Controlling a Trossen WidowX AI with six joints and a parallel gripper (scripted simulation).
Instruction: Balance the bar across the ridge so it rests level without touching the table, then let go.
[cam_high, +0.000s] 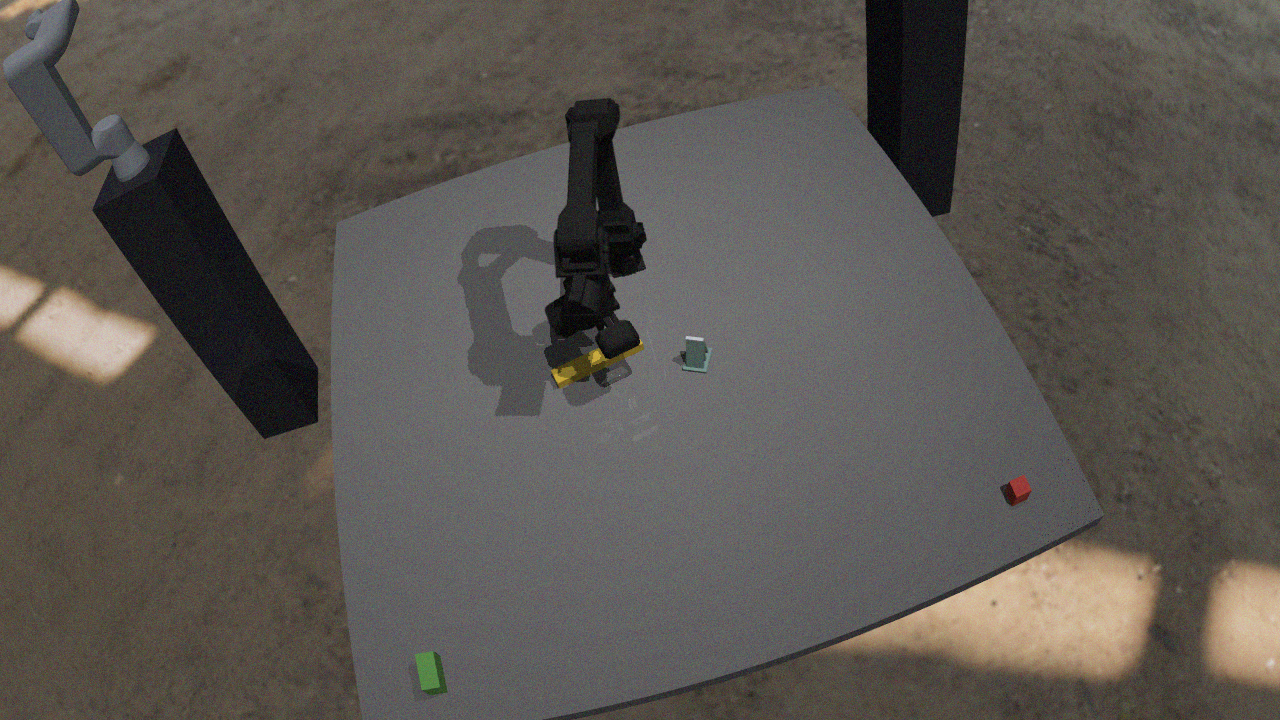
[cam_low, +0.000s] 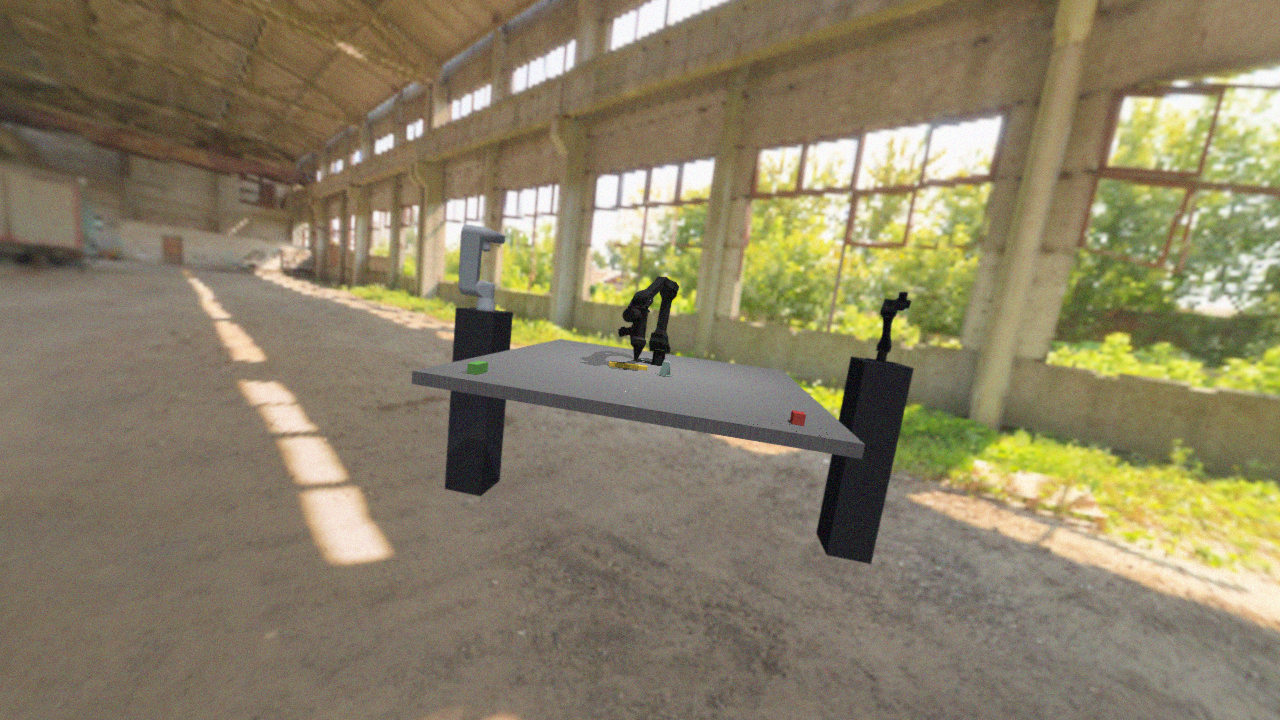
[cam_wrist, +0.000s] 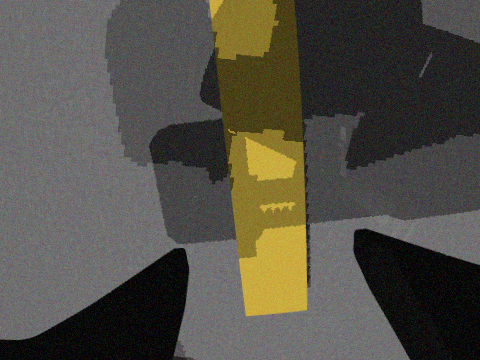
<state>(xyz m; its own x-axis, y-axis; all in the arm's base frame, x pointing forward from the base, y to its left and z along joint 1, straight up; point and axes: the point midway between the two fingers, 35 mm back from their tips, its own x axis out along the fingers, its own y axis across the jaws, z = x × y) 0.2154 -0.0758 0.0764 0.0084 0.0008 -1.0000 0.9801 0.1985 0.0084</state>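
Right now my gripper tip is 30 mm to the left of the yellow bar and 30 mm above it. Round my gripper tip: red block 580 mm to the left, 520 mm ahead, 30 mm below; then green block 520 mm ahead, 420 mm to the right, 30 mm below.
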